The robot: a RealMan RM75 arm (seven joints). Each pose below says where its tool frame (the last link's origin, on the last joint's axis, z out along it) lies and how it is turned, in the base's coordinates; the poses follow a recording.
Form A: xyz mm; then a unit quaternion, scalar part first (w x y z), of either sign.
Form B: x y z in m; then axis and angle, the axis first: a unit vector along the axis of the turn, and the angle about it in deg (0 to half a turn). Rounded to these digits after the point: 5 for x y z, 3 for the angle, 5 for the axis.
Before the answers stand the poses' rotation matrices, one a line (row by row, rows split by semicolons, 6 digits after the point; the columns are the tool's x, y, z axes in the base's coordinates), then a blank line. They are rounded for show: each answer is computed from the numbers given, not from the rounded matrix.
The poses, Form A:
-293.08 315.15 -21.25 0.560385 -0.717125 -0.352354 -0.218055
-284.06 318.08 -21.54 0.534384 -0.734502 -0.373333 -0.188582
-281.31 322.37 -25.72 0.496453 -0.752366 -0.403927 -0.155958
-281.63 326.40 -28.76 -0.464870 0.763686 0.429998 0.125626
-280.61 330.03 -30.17 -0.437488 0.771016 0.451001 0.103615
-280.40 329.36 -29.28 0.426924 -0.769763 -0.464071 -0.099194
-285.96 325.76 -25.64 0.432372 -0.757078 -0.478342 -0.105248
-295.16 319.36 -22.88 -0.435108 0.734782 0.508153 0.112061
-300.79 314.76 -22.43 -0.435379 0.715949 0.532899 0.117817
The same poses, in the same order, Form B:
0.656598 0.749753 -0.082162; 0.260974 -0.123631 0.957396; 0.707653 -0.650066 -0.276842
0.650119 0.749978 -0.121979; 0.346877 -0.150113 0.925820; 0.676034 -0.644204 -0.357741
0.625040 0.762653 -0.166387; 0.452950 -0.180755 0.873020; 0.635736 -0.621037 -0.458423
0.598640 0.773566 -0.207909; 0.539967 -0.197996 0.818067; 0.591664 -0.601991 -0.536228
0.571724 0.786119 -0.234838; 0.604798 -0.210404 0.768082; 0.554393 -0.581160 -0.595736
0.549598 0.799146 -0.243534; 0.629752 -0.204748 0.749326; 0.548958 -0.565194 -0.615793
0.520224 0.815296 -0.254281; 0.633271 -0.168487 0.755367; 0.573005 -0.553989 -0.603955
0.458446 0.844280 -0.277522; 0.649246 -0.104924 0.753307; 0.606883 -0.525530 -0.596247
0.404276 0.865647 -0.295324; 0.660467 -0.052928 0.748987; 0.632728 -0.497849 -0.593129

-0.29308 0.31515 -0.02125 -0.86585 -0.42543 -0.26328 111.835
-0.28406 0.31808 -0.02154 -0.86898 -0.44169 -0.22311 115.396
-0.28131 0.32237 -0.02572 -0.86672 -0.46532 -0.17966 120.469
-0.28163 0.32640 -0.02876 -0.86255 -0.48567 -0.14189 124.596
-0.28061 0.33003 -0.03017 -0.85742 -0.50154 -0.11523 128.113
-0.28040 0.32936 -0.02928 -0.85124 -0.51319 -0.10969 129.455
-0.28596 0.32576 -0.02564 -0.83962 -0.53049 -0.11672 128.764
-0.29516 0.31936 -0.02288 -0.81608 -0.56438 -0.12446 128.416
-0.30079 0.31476 -0.02243 -0.79528 -0.59195 -0.13087 128.381

